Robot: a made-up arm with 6 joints.
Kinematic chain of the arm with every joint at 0, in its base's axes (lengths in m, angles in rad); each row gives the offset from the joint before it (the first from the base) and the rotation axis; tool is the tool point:
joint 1: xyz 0 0 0.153 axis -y
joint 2: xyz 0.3 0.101 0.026 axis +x
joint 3: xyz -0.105 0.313 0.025 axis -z
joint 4: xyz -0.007 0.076 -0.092 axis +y
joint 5: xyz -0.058 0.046 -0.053 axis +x
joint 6: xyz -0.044 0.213 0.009 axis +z
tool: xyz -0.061 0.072 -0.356
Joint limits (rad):
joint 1: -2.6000..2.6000
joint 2: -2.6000..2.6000
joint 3: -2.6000..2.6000
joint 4: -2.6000..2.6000
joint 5: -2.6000..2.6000
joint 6: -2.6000..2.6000
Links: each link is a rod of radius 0.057 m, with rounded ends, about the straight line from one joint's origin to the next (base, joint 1, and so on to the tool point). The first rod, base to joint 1, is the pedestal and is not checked.
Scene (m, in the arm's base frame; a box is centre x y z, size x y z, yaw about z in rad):
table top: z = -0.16
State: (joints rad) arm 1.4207 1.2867 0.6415 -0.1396 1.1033 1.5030
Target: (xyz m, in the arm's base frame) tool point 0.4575 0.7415 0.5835
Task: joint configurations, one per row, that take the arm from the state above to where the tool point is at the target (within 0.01 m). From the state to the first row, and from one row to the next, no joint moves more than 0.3 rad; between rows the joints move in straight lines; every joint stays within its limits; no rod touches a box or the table.
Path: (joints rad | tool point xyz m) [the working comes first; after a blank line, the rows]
Joints at the target: 0.5587 0.6139 1.2191 -0.4152 0.8441 1.4758
Straight joint move there: clear.

1: 1.1334 1.0624 0.8340 -0.2315 1.0169 1.4939 | -0.3436 0.6542 0.8210
2: 0.8460 0.8382 1.0266 -0.3234 0.9305 1.4849 | 0.0889 0.7446 0.8074
3: 0.5587 0.6139 1.2191 -0.4152 0.8441 1.4758 | 0.4575 0.7415 0.5835

